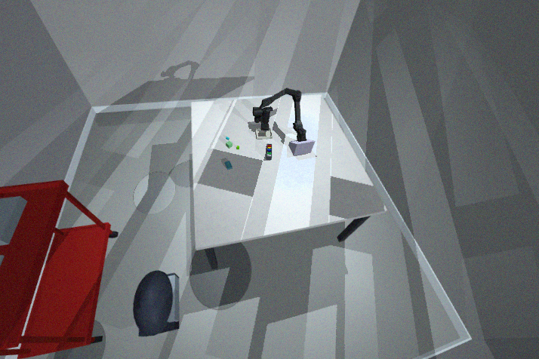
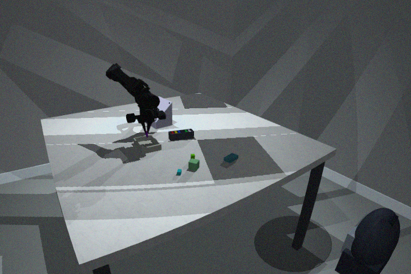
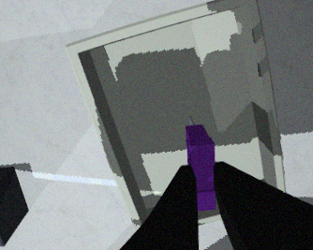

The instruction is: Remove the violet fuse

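Right now my gripper tip is 70 mm above the shallow grey tray.
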